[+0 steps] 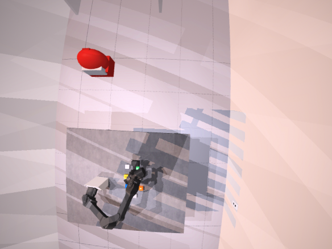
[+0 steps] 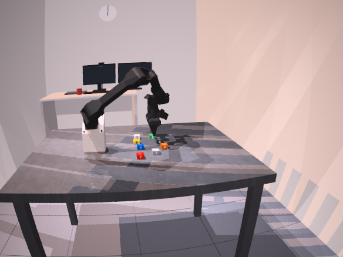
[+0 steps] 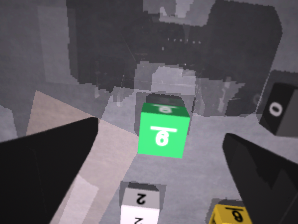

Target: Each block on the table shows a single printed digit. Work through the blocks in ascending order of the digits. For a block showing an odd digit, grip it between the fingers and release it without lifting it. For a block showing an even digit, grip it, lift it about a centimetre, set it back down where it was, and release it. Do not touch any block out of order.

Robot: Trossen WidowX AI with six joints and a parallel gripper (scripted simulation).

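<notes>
Right now my gripper tip is 10 mm past the green block and 10 mm above it. From my gripper tip the other things lie so: yellow block 100 mm behind, 80 mm to the right, 10 mm below; then blue block 170 mm to the right, 80 mm behind, 10 mm below; then white block 90 mm behind, 10 mm below.
</notes>
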